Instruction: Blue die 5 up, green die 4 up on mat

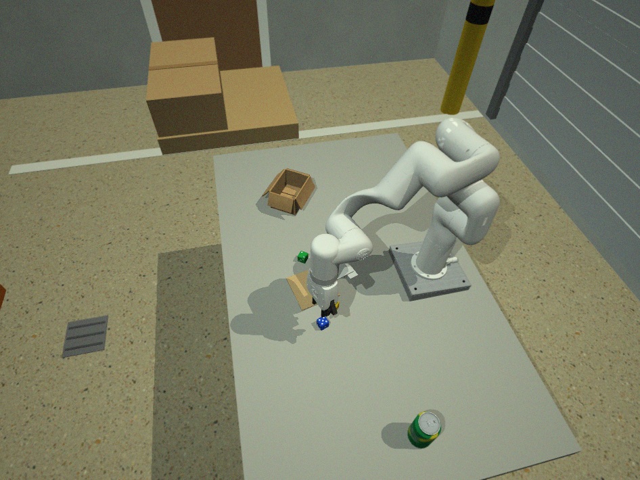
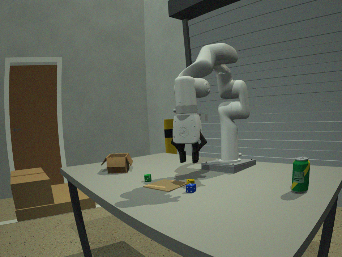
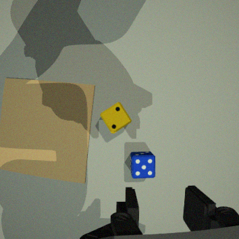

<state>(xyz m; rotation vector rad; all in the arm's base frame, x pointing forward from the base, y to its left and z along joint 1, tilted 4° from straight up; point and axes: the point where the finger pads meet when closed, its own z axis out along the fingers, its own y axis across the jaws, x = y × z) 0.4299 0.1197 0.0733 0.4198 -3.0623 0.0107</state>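
Now: the blue die 10 mm behind my hand and 120 mm below it. Also, from my hand: green die 10 mm behind, 280 mm to the right, 120 mm below; yellow die 60 mm behind, 50 mm to the right, 120 mm below; cardboard mat 10 mm behind, 150 mm to the right, 130 mm below.
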